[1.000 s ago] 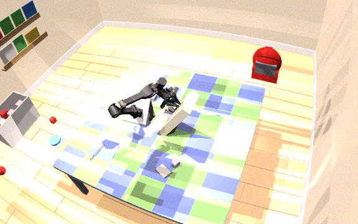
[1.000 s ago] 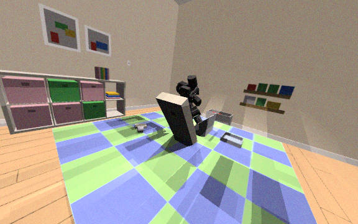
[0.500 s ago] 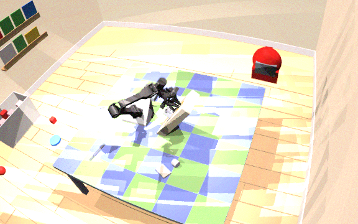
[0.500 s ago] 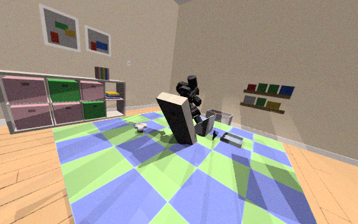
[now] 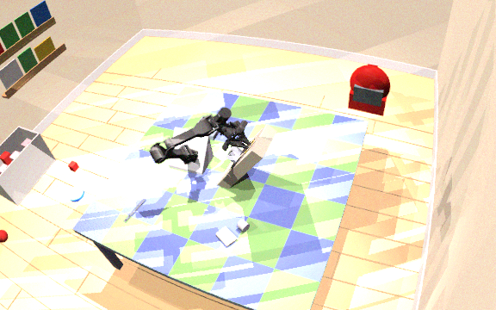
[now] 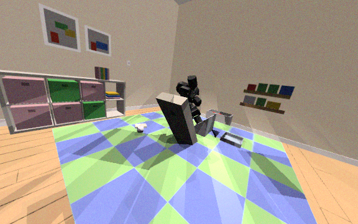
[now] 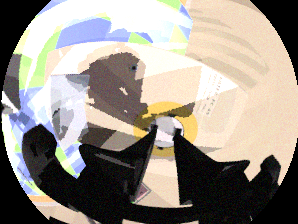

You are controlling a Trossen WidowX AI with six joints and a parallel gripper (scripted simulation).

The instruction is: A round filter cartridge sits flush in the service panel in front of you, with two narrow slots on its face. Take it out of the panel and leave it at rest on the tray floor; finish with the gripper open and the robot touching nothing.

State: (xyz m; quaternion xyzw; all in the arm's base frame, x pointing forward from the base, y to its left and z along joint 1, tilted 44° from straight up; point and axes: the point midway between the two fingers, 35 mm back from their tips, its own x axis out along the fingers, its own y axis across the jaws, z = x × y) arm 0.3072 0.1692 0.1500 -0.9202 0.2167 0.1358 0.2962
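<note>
My gripper tip is now 1 cm short of the round filter cartridge and 1 cm above it. Round my gripper tip: service panel: 3 cm behind, 8 cm below; then dark tray: 43 cm behind, 26 cm to the left, 24 cm below.
</note>
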